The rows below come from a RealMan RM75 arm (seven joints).
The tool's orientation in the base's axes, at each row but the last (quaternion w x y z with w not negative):
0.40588, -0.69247, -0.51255, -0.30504
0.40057, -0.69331, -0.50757, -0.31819
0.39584, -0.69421, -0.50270, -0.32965
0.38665, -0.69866, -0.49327, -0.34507
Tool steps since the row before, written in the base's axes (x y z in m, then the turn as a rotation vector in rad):
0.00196, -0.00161, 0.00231, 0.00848, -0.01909, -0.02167
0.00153, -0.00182, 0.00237, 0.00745, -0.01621, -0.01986
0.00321, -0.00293, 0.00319, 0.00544, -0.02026, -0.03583
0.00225, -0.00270, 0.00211, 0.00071, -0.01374, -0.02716
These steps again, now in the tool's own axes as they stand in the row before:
0.00176, 0.00153, -0.00251, -0.02455, 0.01629, -0.00615
0.00162, 0.00121, -0.00268, -0.02201, 0.01441, -0.00452
0.00234, 0.00291, -0.00389, -0.03800, 0.01670, -0.00071
0.00130, 0.00231, -0.00313, -0.02906, 0.00905, 0.00054

